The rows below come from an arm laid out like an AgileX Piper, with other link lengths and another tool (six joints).
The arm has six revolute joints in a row. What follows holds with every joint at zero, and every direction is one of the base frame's. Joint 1 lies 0.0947 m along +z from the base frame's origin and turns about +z. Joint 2 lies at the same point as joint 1 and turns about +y. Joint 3 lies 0.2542 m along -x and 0.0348 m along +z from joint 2 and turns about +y. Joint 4 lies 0.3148 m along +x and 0.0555 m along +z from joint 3 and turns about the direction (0.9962, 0, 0.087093). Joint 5 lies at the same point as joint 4 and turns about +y. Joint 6 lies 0.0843 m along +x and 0.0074 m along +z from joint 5 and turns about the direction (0.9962, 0, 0.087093). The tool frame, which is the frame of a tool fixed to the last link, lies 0.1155 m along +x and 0.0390 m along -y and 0.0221 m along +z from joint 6; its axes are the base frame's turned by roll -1.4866, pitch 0.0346 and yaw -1.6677 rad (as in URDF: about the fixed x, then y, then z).
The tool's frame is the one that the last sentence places.
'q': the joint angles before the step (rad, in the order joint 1, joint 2, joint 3, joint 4, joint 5, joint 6). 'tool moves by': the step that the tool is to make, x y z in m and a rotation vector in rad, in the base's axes. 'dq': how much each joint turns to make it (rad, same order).
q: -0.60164 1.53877 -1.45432 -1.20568 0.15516 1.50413
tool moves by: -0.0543 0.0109 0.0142 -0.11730 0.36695 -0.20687
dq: 0.06925 -0.08912 0.00025 0.19345 0.39505 -0.52970
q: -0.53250 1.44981 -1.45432 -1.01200 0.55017 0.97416
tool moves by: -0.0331 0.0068 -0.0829 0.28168 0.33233 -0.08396
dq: -0.01050 0.01626 0.01830 0.34950 0.32769 -0.36729
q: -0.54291 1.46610 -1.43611 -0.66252 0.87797 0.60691
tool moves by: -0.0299 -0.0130 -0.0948 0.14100 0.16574 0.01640
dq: -0.09861 0.00807 0.19783 0.10799 -0.05731 -0.13425
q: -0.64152 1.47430 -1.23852 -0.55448 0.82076 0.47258
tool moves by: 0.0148 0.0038 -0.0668 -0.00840 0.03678 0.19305
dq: -0.02586 0.01500 0.19670 0.01082 -0.26656 -0.12140
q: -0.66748 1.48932 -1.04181 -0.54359 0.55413 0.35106
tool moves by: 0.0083 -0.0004 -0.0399 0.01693 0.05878 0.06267
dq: -0.00165 0.07682 0.03073 -0.02013 -0.06935 -0.03103
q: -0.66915 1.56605 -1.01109 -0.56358 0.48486 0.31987
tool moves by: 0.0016 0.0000 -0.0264 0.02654 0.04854 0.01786
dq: -0.00019 0.05862 0.00182 -0.00434 -0.01110 -0.01403
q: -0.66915 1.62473 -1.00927 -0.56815 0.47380 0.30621
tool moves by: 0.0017 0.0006 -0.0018 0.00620 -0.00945 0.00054
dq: -0.00009 0.00388 0.00017 0.01088 -0.00963 -0.00218
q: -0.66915 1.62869 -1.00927 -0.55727 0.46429 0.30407
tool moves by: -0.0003 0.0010 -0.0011 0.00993 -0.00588 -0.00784
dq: -0.00001 -0.00005 -0.00007 0.01396 0.00191 -0.00015
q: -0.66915 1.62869 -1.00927 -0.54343 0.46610 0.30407
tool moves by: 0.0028 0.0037 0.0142 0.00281 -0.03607 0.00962
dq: -0.00007 -0.03791 -0.00004 0.06331 -0.00010 -0.05223
